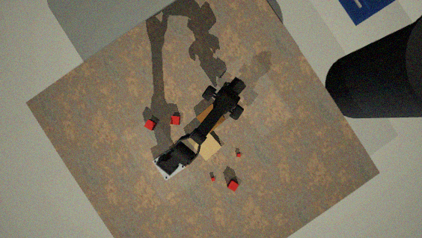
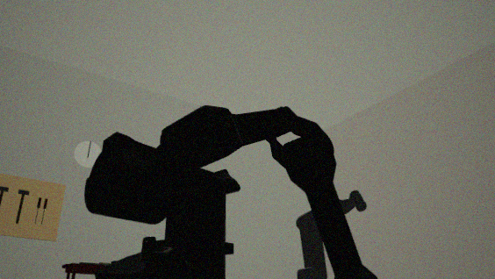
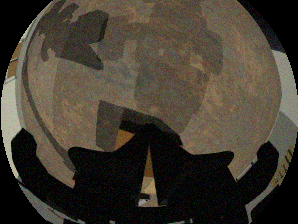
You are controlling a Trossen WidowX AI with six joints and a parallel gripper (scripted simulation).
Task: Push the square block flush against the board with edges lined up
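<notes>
Right now the orange square block is 8 cm behind my gripper tip, 3 cm to the right of it and 4 cm below it. Round my gripper tip: tan board: 17 cm behind, 11 cm to the right, 4 cm below.
</notes>
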